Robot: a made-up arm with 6 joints.
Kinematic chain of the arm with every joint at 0, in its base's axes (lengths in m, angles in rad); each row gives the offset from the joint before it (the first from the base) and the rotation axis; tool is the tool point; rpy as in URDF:
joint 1: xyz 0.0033 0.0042 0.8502 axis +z
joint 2: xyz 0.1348 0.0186 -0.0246 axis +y
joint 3: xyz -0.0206 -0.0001 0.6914 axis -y
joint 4: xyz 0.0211 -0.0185 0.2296 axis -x
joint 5: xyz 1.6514 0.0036 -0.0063 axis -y
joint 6: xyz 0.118 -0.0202 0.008 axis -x
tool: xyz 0.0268 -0.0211 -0.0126 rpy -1.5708 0 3.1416
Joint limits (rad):
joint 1: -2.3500..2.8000
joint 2: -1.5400..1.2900
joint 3: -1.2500..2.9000
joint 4: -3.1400..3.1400
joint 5: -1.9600..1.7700
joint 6: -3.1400..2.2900
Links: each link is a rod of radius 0.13 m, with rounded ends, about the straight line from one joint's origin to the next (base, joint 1, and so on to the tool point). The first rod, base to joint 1, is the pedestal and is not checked.
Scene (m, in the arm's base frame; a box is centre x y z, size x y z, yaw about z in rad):
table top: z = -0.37
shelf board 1: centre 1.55 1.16 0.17 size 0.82 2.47 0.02 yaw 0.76
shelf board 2: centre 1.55 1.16 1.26 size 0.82 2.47 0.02 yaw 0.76
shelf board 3: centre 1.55 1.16 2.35 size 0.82 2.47 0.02 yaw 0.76
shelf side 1: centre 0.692 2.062 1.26 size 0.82 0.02 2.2 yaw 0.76
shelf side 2: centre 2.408 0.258 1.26 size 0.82 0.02 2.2 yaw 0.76
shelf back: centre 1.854 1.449 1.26 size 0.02 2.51 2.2 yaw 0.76
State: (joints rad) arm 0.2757 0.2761 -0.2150 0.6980 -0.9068 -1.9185
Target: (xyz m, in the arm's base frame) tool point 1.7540 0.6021 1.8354
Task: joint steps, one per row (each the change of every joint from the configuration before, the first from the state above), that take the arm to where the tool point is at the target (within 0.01 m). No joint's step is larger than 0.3 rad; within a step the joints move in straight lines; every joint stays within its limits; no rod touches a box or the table.
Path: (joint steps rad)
1: -0.0768 -0.2809 -0.2772 -0.0194 -0.1354 0.0149
2: -0.0769 -0.2809 -0.2772 -0.0195 -0.1353 0.0150
3: 0.0361 -0.2243 0.1340 0.0043 0.0039 -0.0001
4: 0.0361 -0.2242 0.1340 0.0043 0.0039 0.0000
5: 0.0590 0.2444 0.2019 0.0134 0.0955 -0.0106
6: 0.0591 0.2444 0.2018 0.0134 0.0956 -0.0105
7: 0.0590 0.2445 0.2019 0.0134 0.0956 -0.0106

